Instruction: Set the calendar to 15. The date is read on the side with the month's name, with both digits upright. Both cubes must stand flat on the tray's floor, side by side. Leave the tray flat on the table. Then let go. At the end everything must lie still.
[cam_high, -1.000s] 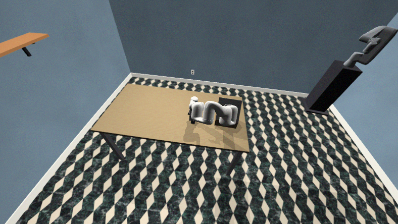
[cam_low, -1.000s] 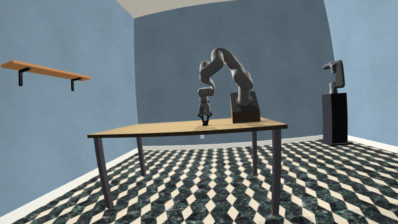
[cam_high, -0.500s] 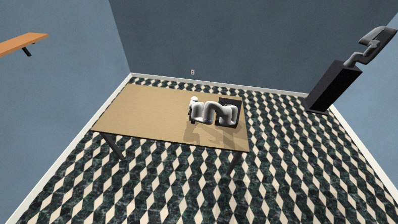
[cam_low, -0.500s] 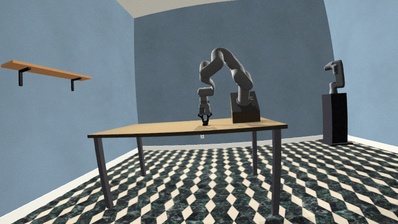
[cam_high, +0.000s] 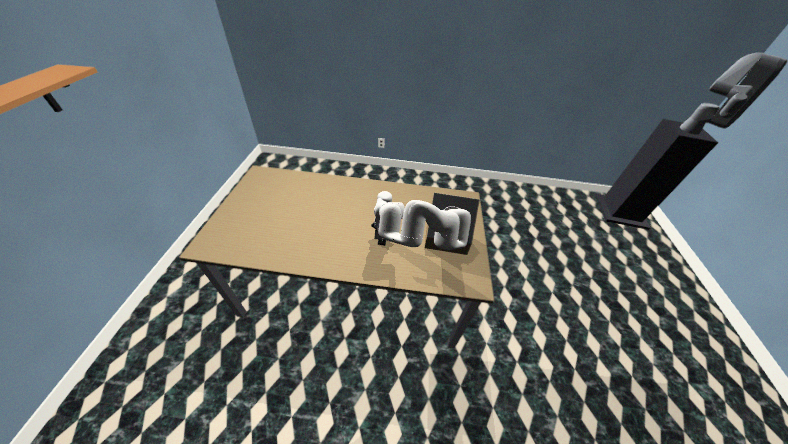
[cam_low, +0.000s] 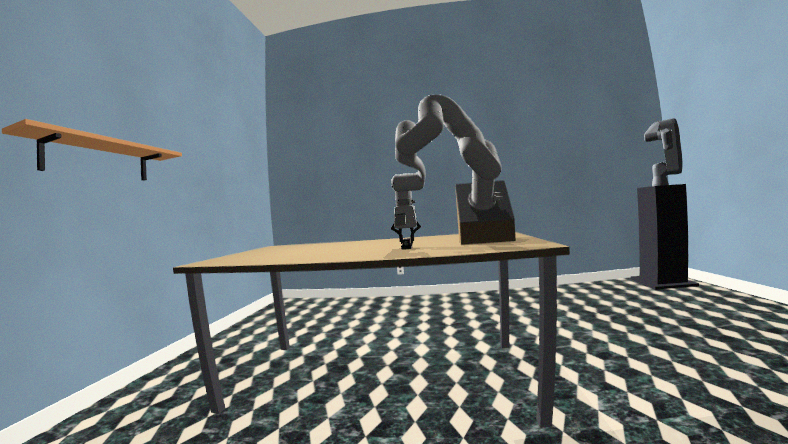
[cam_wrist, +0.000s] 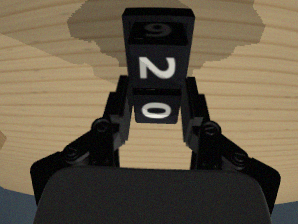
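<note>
Right now my hand is 10 mm above the black digit cube. Also, from my hand: black cube: 30 mm to the left, 10 mm below.
</note>
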